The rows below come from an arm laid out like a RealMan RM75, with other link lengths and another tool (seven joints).
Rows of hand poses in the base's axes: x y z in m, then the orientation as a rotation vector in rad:
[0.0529, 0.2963, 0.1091, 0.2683, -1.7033, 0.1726]
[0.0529, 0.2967, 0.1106, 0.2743, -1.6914, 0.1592]
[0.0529, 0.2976, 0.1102, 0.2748, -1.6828, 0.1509]
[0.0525, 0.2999, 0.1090, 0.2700, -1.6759, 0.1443]
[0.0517, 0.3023, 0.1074, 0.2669, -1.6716, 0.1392]
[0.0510, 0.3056, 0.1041, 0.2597, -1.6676, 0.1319]
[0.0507, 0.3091, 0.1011, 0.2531, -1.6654, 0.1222]
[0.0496, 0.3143, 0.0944, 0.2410, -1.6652, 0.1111]
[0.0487, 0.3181, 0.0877, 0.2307, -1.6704, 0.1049]
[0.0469, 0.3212, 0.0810, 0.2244, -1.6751, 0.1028]
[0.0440, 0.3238, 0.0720, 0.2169, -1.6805, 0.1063]
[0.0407, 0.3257, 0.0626, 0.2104, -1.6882, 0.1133]
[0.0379, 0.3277, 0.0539, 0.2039, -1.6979, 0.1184]
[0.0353, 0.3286, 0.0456, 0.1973, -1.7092, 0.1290]
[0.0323, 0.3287, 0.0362, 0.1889, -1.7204, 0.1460]
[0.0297, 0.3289, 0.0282, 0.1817, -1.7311, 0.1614]
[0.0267, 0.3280, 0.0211, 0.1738, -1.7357, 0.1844]
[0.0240, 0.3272, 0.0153, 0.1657, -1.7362, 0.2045]
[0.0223, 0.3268, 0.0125, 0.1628, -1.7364, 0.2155]
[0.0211, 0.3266, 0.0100, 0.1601, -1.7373, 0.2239]
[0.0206, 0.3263, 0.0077, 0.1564, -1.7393, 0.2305]
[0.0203, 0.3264, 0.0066, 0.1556, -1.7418, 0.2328]
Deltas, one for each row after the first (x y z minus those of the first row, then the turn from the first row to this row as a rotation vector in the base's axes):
[0.0000, 0.0004, 0.0015, 0.0107, 0.0137, -0.0030]
[0.0000, 0.0013, 0.0011, 0.0153, 0.0233, -0.0069]
[-0.0004, 0.0036, -0.0001, 0.0159, 0.0311, -0.0135]
[-0.0012, 0.0060, -0.0017, 0.0169, 0.0360, -0.0182]
[-0.0019, 0.0093, -0.0050, 0.0170, 0.0409, -0.0270]
[-0.0022, 0.0128, -0.0080, 0.0193, 0.0444, -0.0369]
[-0.0033, 0.0180, -0.0147, 0.0195, 0.0460, -0.0514]
[-0.0042, 0.0218, -0.0214, 0.0183, 0.0416, -0.0622]
[-0.0060, 0.0249, -0.0281, 0.0166, 0.0372, -0.0678]
[-0.0089, 0.0275, -0.0371, 0.0106, 0.0313, -0.0711]
[-0.0122, 0.0294, -0.0465, 0.0033, 0.0227, -0.0718]
[-0.0150, 0.0314, -0.0552, -0.0026, 0.0123, -0.0738]
[-0.0176, 0.0323, -0.0635, -0.0118, -0.0004, -0.0726]
[-0.0206, 0.0324, -0.0729, -0.0263, -0.0140, -0.0690]
[-0.0232, 0.0326, -0.0809, -0.0390, -0.0268, -0.0655]
[-0.0262, 0.0317, -0.0880, -0.0578, -0.0349, -0.0578]
[-0.0289, 0.0309, -0.0938, -0.0755, -0.0386, -0.0517]
[-0.0306, 0.0305, -0.0966, -0.0842, -0.0406, -0.0473]
[-0.0318, 0.0303, -0.0991, -0.0911, -0.0429, -0.0443]
[-0.0323, 0.0300, -0.1014, -0.0972, -0.0460, -0.0431]
[-0.0326, 0.0301, -0.1025, -0.0987, -0.0489, -0.0424]

